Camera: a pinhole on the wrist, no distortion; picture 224 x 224 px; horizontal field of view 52.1 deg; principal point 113.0 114.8 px. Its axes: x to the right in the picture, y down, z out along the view. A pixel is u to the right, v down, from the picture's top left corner.
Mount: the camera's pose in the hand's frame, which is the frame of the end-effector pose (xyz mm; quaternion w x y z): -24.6 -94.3 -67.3 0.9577 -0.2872 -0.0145 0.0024
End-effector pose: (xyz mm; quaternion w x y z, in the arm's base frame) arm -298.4 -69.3 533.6 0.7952 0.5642 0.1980 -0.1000
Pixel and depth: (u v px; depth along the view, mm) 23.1 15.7 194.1
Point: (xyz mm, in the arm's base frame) -388.9 -226.4 568.5
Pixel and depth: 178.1 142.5 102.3
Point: -305.1 -89.9 512.9
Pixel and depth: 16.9 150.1 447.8
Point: -368.9 -259.6 882.7
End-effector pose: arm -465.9 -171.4 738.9 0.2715 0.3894 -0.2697 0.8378
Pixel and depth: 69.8 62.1 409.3
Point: -273.4 -450.5 814.1
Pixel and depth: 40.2 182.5 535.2
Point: -424.5 -647.0 650.8
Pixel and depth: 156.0 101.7 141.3
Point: -421.2 -192.7 773.4
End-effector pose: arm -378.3 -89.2 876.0 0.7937 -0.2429 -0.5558 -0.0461
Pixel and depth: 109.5 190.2 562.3
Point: -527.9 356.5 787.5
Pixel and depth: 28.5 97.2 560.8
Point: -772.0 199.1 703.8
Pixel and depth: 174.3 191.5 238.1
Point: -407.1 47.5 894.1
